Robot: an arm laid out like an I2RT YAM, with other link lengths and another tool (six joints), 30 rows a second.
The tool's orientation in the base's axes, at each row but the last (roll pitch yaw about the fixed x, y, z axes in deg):
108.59, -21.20, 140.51
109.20, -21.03, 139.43
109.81, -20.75, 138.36
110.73, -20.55, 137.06
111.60, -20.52, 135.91
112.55, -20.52, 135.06
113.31, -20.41, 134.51
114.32, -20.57, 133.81
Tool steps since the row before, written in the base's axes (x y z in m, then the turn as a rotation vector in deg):
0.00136, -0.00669, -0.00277, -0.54, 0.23, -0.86
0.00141, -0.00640, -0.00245, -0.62, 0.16, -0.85
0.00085, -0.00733, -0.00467, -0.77, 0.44, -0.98
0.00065, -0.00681, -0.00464, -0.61, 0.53, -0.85
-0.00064, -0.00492, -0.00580, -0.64, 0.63, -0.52
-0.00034, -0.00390, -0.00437, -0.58, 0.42, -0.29
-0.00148, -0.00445, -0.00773, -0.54, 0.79, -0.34
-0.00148, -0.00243, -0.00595, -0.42, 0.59, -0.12
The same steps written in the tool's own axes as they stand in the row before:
-0.00595, -0.00200, -0.00386, 0.21, -1.01, 0.16
-0.00576, -0.00168, -0.00359, 0.23, -1.04, 0.06
-0.00680, -0.00394, -0.00380, 0.46, -1.21, 0.24
-0.00642, -0.00399, -0.00335, 0.46, -1.02, 0.36
-0.00481, -0.00555, -0.00208, 0.66, -0.74, 0.30
-0.00389, -0.00412, -0.00154, 0.56, -0.52, 0.10
-0.00470, -0.00762, -0.00126, 0.76, -0.53, 0.41
-0.00277, -0.00598, -0.00032, 0.63, -0.29, 0.25

